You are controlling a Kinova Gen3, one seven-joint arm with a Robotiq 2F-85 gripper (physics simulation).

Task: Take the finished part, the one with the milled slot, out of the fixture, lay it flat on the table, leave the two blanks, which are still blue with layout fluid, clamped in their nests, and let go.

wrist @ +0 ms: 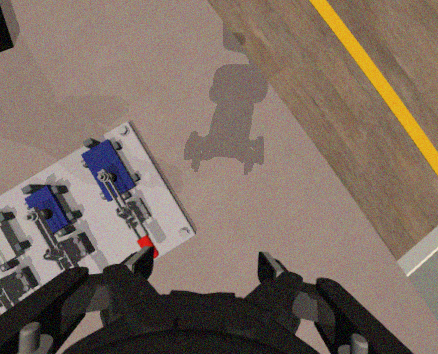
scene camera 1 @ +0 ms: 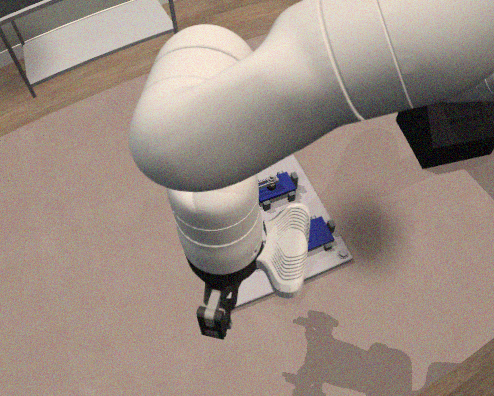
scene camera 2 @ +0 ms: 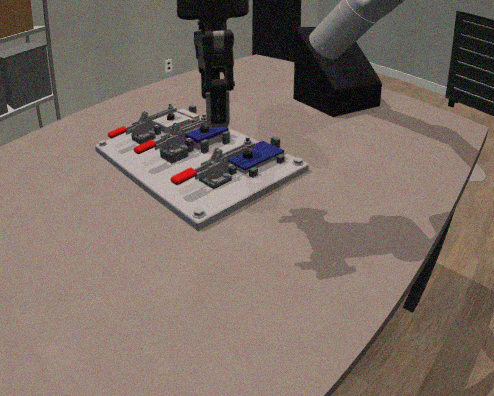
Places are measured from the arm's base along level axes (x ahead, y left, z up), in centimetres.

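Pixels of known places: gripper, between the fingertips: (wrist: 206,260) (scene camera 1: 231,291) (scene camera 2: 214,110); arm's base, origin of its link: (scene camera 2: 324,45).
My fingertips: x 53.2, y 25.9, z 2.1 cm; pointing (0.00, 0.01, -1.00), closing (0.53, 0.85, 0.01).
Ahead of a thing's pixels: the offset from my fingertips to its top centre. Level surfaces: height alone.
The finished part {dx -14.0, dy -32.4, dz -14.3 cm} (scene camera 2: 182,120) is pale and sits in the farthest nest in scene camera 2, under a clamp; its slot is too small to make out. One blue blank {dx -15.6, dy -10.4, dz -14.8 cm} (scene camera 1: 320,234) (scene camera 2: 262,154) (wrist: 103,159) is clamped in the nest at the opposite end, and the other blue blank {dx -14.0, dy -21.4, dz -13.8 cm} (scene camera 1: 285,182) (scene camera 2: 215,131) (wrist: 42,200) in the middle nest. The nests stand on a pale fixture plate (scene camera 1: 317,263) (scene camera 2: 230,201) (wrist: 151,189). My gripper (scene camera 1: 214,327) (scene camera 2: 218,121) (wrist: 206,260) is open and empty, high above the table. The arm hides the finished part in scene camera 1.
Red clamp handles {dx -4.0, dy -9.9, dz -11.3 cm} (scene camera 2: 184,176) (wrist: 145,245) point toward one long side of the plate. The black robot base (scene camera 1: 457,137) (scene camera 2: 335,90) stands on the table {dz -17.9 cm} (scene camera 1: 90,260) (scene camera 2: 150,300) (wrist: 240,215). A drawer cabinet (scene camera 2: 475,65) stands beyond it.
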